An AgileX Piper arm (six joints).
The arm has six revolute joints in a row. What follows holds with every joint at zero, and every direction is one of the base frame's. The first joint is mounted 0.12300 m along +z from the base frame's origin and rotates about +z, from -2.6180 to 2.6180 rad. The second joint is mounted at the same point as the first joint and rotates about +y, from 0.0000 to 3.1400 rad. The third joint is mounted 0.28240 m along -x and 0.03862 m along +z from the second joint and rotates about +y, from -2.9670 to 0.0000 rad. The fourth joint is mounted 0.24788 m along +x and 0.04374 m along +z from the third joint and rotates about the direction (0.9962, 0, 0.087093), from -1.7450 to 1.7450 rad. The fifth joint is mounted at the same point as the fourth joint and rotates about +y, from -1.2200 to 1.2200 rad. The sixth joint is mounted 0.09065 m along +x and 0.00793 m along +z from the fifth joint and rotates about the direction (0.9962, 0, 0.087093), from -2.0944 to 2.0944 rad. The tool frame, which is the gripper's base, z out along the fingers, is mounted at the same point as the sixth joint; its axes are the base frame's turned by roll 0.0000, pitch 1.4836 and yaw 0.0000 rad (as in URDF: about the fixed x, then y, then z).
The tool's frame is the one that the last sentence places.
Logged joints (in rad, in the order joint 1, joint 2, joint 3, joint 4, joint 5, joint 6), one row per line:
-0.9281, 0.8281, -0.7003, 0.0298, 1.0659, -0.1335
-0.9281, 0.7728, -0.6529, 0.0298, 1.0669, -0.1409
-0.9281, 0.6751, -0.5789, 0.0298, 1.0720, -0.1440
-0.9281, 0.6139, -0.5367, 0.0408, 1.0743, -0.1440
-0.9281, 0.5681, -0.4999, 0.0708, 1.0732, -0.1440
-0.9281, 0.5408, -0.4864, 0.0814, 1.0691, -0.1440
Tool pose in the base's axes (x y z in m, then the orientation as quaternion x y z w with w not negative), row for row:
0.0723, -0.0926, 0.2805, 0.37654, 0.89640, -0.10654, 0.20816
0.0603, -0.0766, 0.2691, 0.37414, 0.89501, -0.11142, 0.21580
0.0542, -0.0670, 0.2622, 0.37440, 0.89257, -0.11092, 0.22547
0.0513, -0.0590, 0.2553, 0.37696, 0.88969, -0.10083, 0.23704
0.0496, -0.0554, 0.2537, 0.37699, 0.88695, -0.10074, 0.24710
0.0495, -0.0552, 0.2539, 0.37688, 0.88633, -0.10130, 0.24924
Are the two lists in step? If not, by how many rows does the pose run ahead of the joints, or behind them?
The pose runs 1 row ahead of the joints: the pose in row i belongs to the joints in row i + 1.
